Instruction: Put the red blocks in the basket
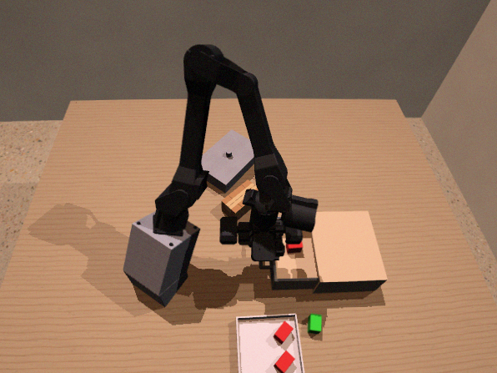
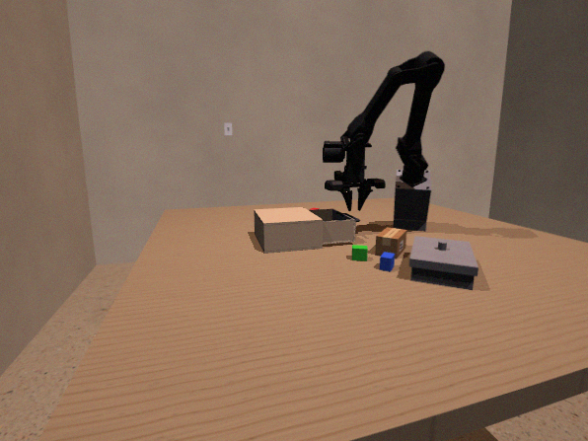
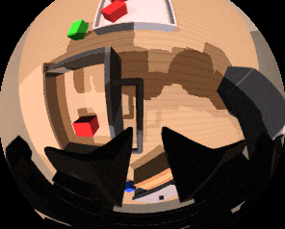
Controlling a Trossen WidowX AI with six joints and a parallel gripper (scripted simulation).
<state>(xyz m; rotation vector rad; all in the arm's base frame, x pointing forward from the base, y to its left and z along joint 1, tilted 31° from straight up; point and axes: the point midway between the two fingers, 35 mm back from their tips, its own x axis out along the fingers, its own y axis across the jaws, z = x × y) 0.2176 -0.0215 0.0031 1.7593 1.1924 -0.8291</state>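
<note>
My hand is 100 mm short of the drawer, 80 mm above it and 10 mm to the left of it. Round my hand: tan drawer cabinet (180 mm ahead, 80 mm below, 10 mm to the right); then white tray (230 mm to the right, 110 mm below); then brown crate (170 mm to the left, 80 mm below, 20 mm behind).
</note>
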